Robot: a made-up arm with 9 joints. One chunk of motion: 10 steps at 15 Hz.
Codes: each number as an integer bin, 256 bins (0 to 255) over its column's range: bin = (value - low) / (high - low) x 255, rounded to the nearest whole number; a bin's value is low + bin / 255 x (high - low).
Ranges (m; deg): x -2.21..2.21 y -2.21..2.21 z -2.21..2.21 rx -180..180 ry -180..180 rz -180..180
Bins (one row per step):
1: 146 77 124 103 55 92
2: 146 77 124 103 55 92
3: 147 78 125 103 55 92
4: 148 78 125 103 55 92
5: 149 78 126 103 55 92
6: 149 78 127 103 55 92
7: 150 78 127 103 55 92
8: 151 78 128 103 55 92
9: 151 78 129 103 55 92
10: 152 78 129 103 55 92
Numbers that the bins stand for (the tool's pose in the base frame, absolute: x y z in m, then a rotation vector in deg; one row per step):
1: 0.3207 -0.8753 -0.0607 -34.59 -102.35 -50.12
2: 0.3207 -0.8753 -0.0607 -34.59 -102.35 -50.12
3: 0.3380 -0.8580 -0.0433 -34.59 -102.35 -50.12
4: 0.3553 -0.8580 -0.0433 -34.59 -102.35 -50.12
5: 0.3727 -0.8580 -0.0260 -34.59 -102.35 -50.12
6: 0.3727 -0.8580 -0.0087 -34.59 -102.35 -50.12
7: 0.3900 -0.8580 -0.0087 -34.59 -102.35 -50.12
8: 0.4073 -0.8580 0.0087 -34.59 -102.35 -50.12
9: 0.4073 -0.8580 0.0260 -34.59 -102.35 -50.12
10: 0.4247 -0.8580 0.0260 -34.59 -102.35 -50.12

